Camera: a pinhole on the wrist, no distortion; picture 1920 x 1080 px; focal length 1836.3 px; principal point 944.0 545.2 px. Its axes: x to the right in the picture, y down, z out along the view. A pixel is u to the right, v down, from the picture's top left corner.
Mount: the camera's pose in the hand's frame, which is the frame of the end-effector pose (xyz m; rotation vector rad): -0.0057 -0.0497 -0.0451 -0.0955 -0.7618 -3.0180
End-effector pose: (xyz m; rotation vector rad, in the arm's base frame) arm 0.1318 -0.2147 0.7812 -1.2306 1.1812 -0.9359
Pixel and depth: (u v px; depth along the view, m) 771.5 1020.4 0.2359
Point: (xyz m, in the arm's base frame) 0.3226 -0.2081 0.7583
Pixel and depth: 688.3 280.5 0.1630
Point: 0.2163 -0.2157 0.7252
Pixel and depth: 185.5 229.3 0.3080
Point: 0.3333 -0.2899 0.6085
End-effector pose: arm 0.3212 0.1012 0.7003 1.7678 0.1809 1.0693
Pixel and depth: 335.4 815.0 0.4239
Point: 0.6353 -0.0919 0.8414
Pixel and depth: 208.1 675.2 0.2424
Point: 0.4893 0.0205 0.7874
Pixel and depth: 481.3 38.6 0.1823
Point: 0.3858 0.0295 0.7863
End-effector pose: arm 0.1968 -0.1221 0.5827 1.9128 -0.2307 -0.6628
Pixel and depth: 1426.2 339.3 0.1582
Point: 0.1216 -0.1913 0.6062
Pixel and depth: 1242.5 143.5 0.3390
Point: 0.0624 -0.3513 0.6897
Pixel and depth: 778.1 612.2 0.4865
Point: 0.0620 -0.5269 0.5939
